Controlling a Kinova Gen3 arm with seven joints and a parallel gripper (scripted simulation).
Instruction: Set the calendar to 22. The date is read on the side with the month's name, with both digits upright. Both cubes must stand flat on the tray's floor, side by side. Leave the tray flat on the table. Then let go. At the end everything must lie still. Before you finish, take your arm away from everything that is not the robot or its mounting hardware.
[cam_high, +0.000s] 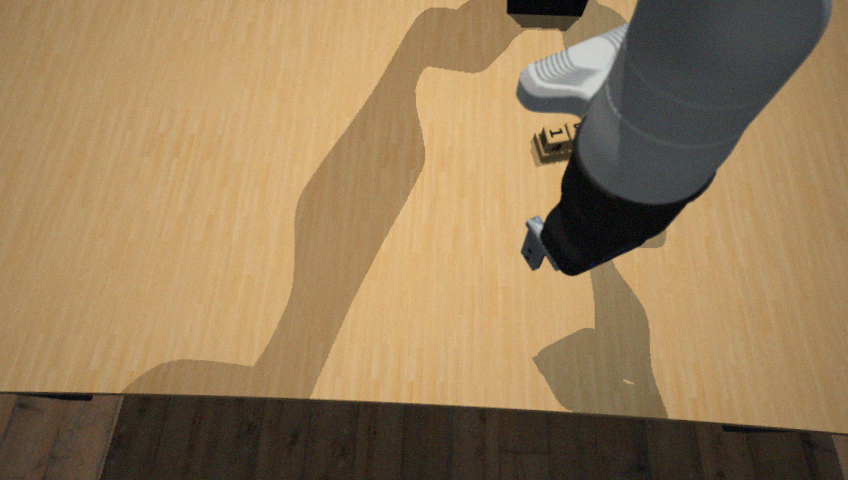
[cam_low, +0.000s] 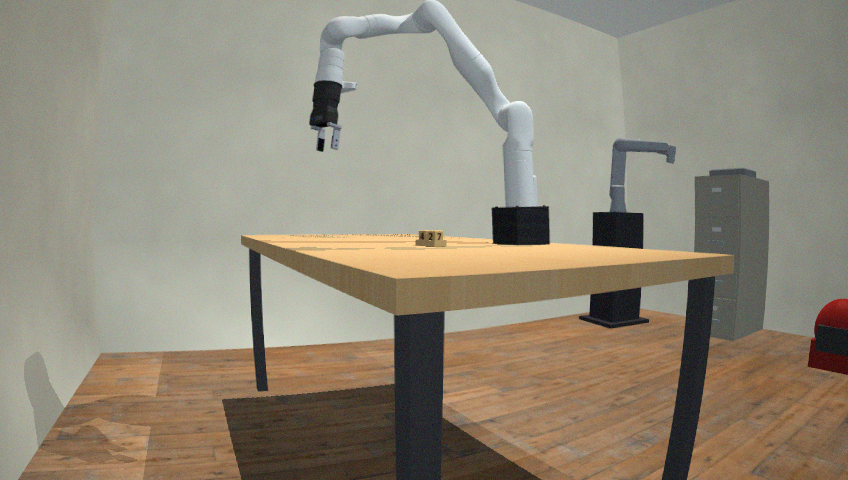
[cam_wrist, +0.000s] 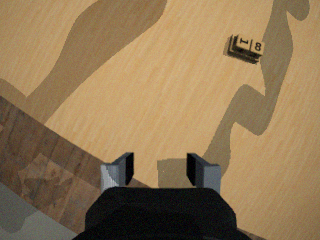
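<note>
My gripper is now 290 mm past the wooden number cube, 250 mm above it and 50 mm to the right of it. From my hand the other things lie so: wooden calendar tray: 280 mm behind, 260 mm below, 30 mm to the left.
</note>
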